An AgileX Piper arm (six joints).
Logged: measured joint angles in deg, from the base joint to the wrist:
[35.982, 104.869, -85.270, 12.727, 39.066, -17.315]
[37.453, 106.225, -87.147, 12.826, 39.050, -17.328]
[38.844, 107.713, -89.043, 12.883, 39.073, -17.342]
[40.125, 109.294, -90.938, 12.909, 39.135, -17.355]
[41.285, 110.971, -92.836, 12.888, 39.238, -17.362]
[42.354, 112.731, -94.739, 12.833, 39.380, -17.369]
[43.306, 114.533, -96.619, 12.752, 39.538, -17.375]
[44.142, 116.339, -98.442, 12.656, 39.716, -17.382]
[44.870, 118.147, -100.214, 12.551, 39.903, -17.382]
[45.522, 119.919, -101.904, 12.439, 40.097, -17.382]
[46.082, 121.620, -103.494, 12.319, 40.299, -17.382]
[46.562, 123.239, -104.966, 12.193, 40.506, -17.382]
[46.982, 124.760, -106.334, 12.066, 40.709, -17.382]
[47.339, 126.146, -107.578, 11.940, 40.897, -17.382]
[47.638, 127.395, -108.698, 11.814, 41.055, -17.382]
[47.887, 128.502, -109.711, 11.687, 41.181, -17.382]
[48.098, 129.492, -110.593, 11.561, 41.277, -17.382]
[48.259, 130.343, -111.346, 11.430, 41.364, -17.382]
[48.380, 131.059, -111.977, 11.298, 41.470, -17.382]
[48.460, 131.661, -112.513, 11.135, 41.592, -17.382]
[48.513, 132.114, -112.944, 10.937, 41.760, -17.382]
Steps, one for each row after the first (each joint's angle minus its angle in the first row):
[1.471, 1.356, -1.877, 0.099, -0.016, -0.013]
[2.862, 2.844, -3.773, 0.156, 0.007, -0.027]
[4.143, 4.425, -5.668, 0.182, 0.069, -0.040]
[5.303, 6.102, -7.566, 0.161, 0.172, -0.047]
[6.372, 7.862, -9.469, 0.106, 0.314, -0.054]
[7.324, 9.664, -11.349, 0.025, 0.472, -0.060]
[8.160, 11.470, -13.172, -0.071, 0.650, -0.067]
[8.888, 13.278, -14.944, -0.176, 0.837, -0.067]
[9.540, 15.050, -16.634, -0.288, 1.031, -0.067]
[10.100, 16.751, -18.224, -0.408, 1.233, -0.067]
[10.580, 18.370, -19.696, -0.534, 1.440, -0.067]
[11.000, 19.891, -21.064, -0.661, 1.643, -0.067]
[11.357, 21.277, -22.308, -0.787, 1.831, -0.067]
[11.656, 22.526, -23.428, -0.913, 1.989, -0.067]
[11.905, 23.633, -24.441, -1.040, 2.115, -0.067]
[12.116, 24.623, -25.323, -1.166, 2.211, -0.067]
[12.277, 25.474, -26.076, -1.297, 2.298, -0.067]
[12.398, 26.190, -26.707, -1.429, 2.404, -0.067]
[12.478, 26.792, -27.243, -1.592, 2.526, -0.067]
[12.531, 27.245, -27.674, -1.790, 2.694, -0.067]

